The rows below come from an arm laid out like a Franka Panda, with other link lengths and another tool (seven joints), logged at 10 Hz.
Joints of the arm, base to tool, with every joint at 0 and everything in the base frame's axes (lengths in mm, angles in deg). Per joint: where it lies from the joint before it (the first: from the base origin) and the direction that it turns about. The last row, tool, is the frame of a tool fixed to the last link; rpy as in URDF.
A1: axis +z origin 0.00 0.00 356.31
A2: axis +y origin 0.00 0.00 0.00
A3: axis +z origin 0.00 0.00 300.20
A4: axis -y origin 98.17 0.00 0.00
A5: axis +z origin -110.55 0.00 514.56
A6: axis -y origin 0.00 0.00 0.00
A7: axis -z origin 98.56 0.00 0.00
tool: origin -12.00 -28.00 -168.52 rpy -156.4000 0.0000 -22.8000
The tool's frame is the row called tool.
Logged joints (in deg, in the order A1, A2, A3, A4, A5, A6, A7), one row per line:
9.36 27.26 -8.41 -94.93 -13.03 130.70 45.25
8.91 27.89 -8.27 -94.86 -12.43 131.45 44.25
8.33 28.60 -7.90 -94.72 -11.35 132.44 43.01
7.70 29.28 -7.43 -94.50 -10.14 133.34 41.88
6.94 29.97 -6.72 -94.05 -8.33 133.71 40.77
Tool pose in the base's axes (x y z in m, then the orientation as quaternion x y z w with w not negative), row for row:
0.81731 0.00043 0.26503 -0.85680 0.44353 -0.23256 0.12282
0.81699 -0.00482 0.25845 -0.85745 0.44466 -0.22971 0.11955
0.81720 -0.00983 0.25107 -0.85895 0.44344 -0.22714 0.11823
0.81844 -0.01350 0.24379 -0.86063 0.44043 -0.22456 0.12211
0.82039 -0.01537 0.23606 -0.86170 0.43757 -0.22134 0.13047
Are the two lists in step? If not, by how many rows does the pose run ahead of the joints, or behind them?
The pose runs 2 rows behind the joints: the pose in row i belongs to the joints in row i - 2.
